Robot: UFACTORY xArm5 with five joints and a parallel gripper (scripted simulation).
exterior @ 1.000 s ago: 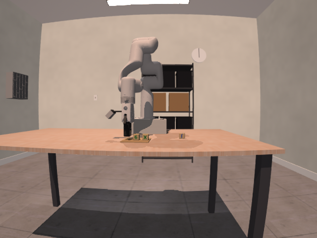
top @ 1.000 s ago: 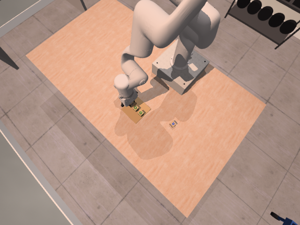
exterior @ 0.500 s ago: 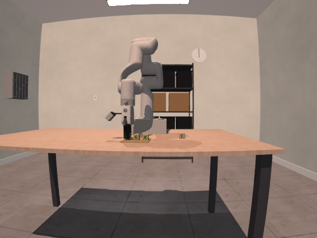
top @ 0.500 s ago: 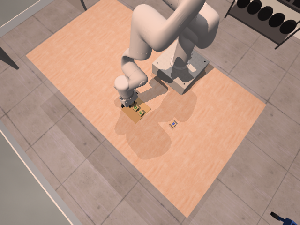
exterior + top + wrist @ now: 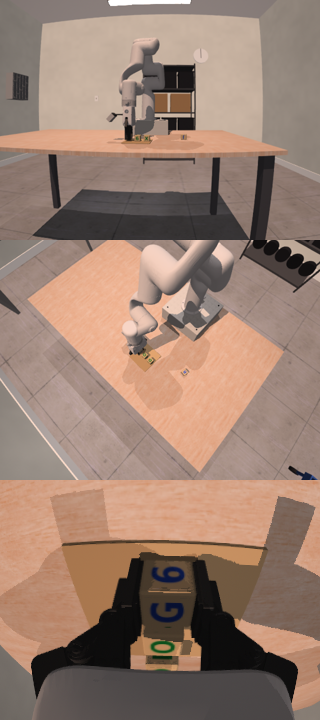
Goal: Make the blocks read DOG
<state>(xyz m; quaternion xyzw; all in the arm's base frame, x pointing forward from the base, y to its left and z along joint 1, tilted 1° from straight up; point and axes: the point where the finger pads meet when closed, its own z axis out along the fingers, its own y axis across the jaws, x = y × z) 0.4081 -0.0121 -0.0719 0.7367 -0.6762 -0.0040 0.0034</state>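
My hand is 1 cm above the blue-lettered block. Also, from my hand: mat (5 cm to the left, 3 cm below).
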